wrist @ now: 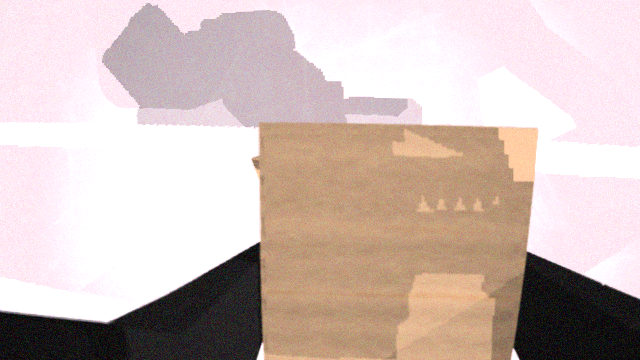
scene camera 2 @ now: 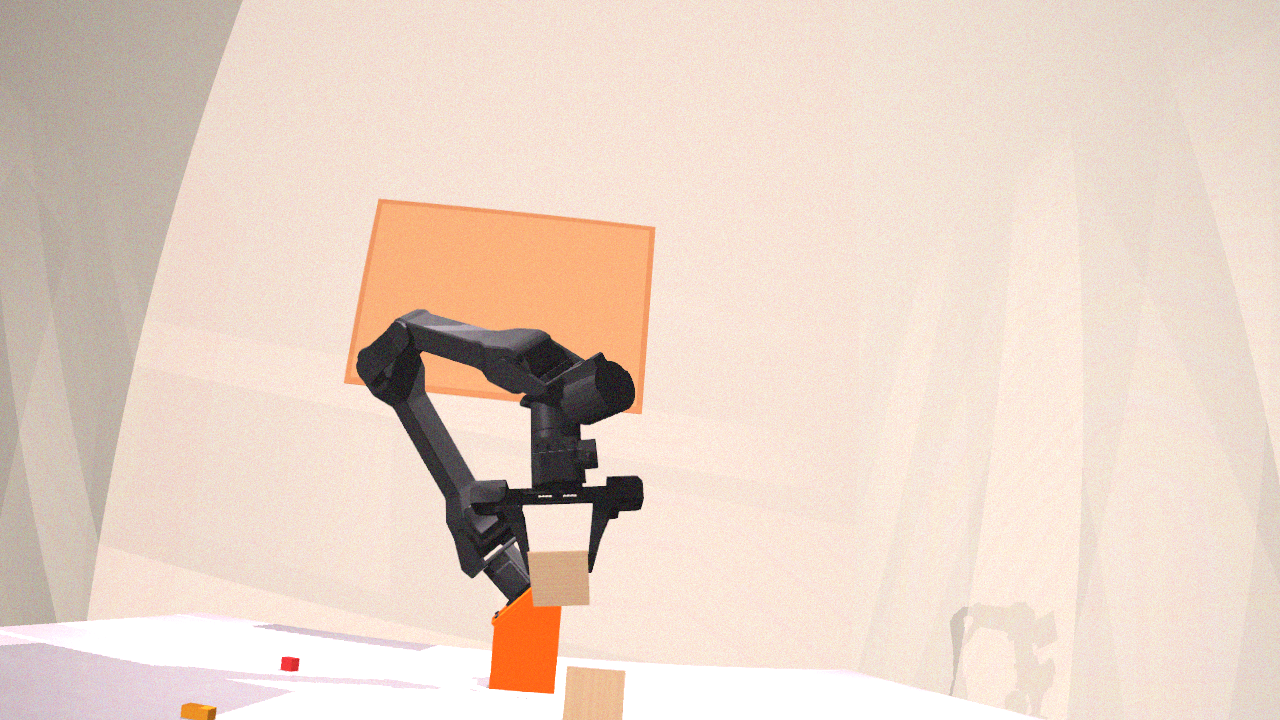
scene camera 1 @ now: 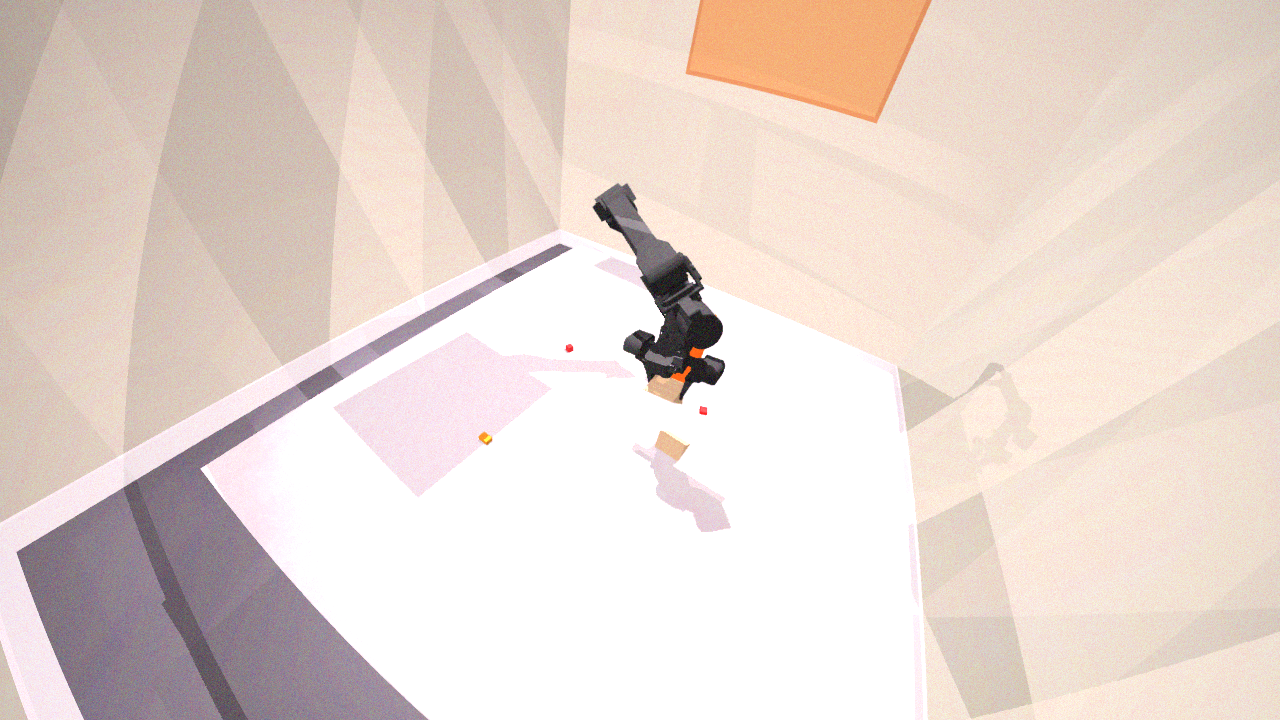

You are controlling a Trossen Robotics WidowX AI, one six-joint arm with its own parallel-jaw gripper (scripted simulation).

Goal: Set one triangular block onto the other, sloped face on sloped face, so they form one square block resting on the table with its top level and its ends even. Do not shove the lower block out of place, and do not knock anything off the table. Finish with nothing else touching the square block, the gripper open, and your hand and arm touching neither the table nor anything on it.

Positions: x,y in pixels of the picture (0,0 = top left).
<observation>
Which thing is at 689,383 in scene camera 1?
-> My gripper.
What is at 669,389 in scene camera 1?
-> A tan wooden triangular block.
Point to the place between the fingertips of my gripper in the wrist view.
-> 382,254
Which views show my gripper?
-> The wrist view, scene camera 2 and scene camera 1: all of them.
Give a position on a tan wooden triangular block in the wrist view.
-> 371,233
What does my gripper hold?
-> A tan wooden triangular block.
</observation>
